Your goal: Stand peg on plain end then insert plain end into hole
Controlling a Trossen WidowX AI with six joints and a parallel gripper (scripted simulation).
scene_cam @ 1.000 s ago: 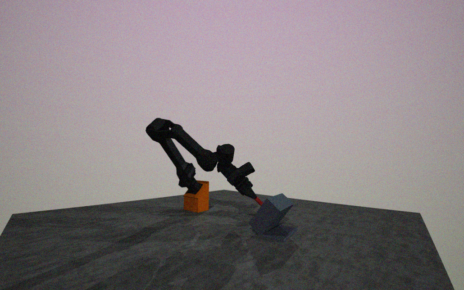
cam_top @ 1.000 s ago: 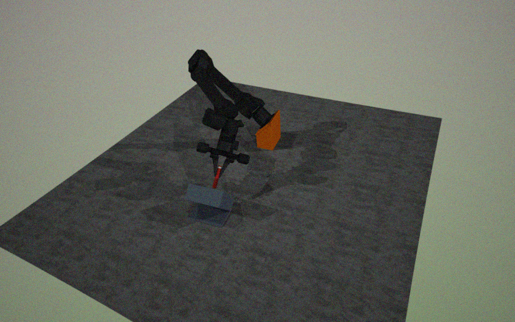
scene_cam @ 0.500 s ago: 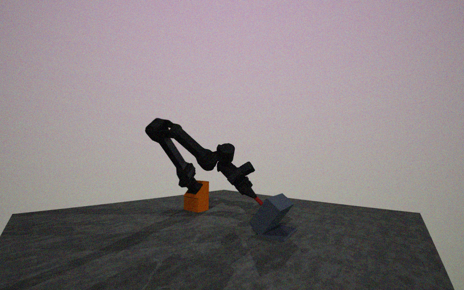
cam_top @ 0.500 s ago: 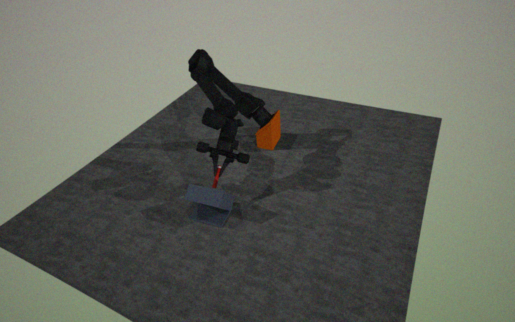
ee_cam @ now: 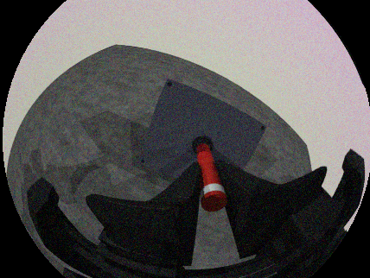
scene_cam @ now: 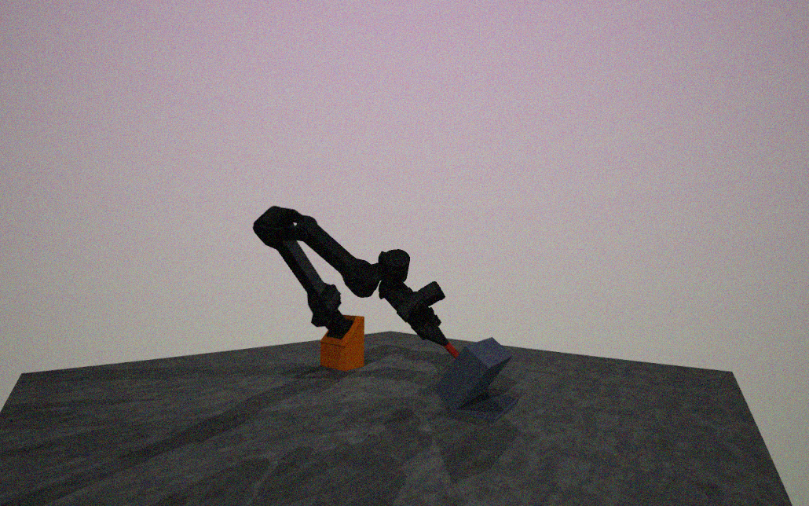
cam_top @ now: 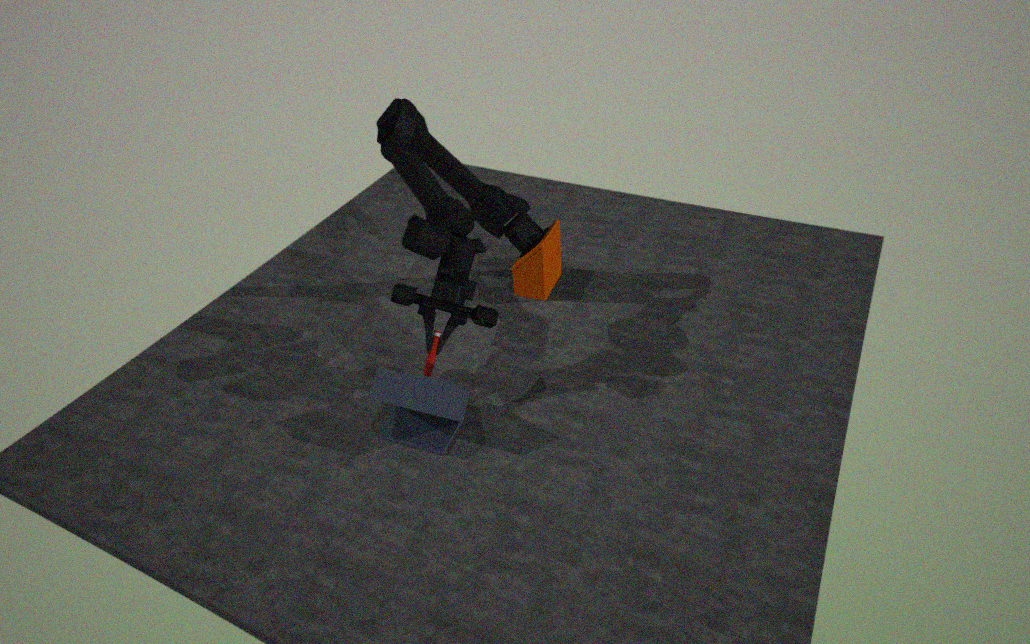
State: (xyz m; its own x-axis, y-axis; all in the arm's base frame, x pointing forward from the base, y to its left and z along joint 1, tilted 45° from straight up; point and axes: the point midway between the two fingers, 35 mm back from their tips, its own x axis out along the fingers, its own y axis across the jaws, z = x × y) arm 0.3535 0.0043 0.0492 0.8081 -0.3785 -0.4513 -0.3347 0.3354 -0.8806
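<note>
Now: the red peg 10 mm behind my gripper tip and 10 mm above it. Also, from my gripper tip: flat foot plate: 100 mm below, 80 mm ahead; then grey-blue sloped panel: 60 mm ahead, 50 mm below.
</note>
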